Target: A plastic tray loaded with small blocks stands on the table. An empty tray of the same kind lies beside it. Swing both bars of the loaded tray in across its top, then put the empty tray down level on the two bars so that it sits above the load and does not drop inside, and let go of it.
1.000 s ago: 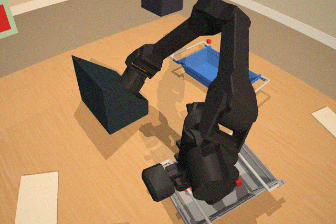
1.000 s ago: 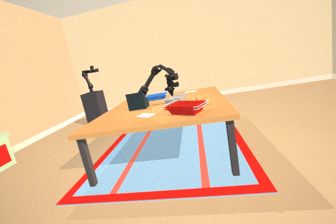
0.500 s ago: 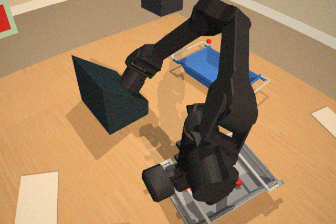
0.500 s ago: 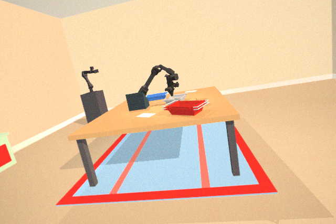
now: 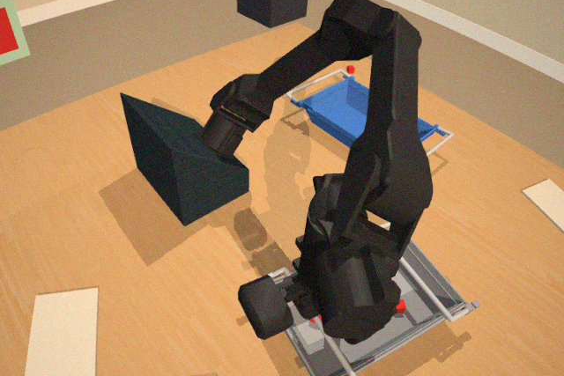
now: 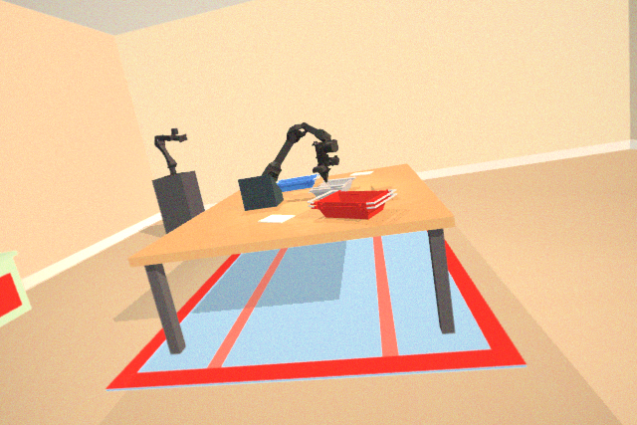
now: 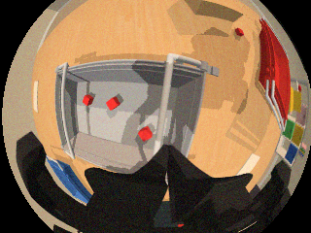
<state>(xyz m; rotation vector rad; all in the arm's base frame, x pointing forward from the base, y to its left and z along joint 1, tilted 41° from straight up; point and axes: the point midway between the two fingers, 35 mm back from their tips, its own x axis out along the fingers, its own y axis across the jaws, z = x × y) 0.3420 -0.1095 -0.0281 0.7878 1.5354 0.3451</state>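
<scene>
Right now the blue tray is 45 cm to the left of my gripper tip, 25 cm behind it and 4 cm below it.
</scene>
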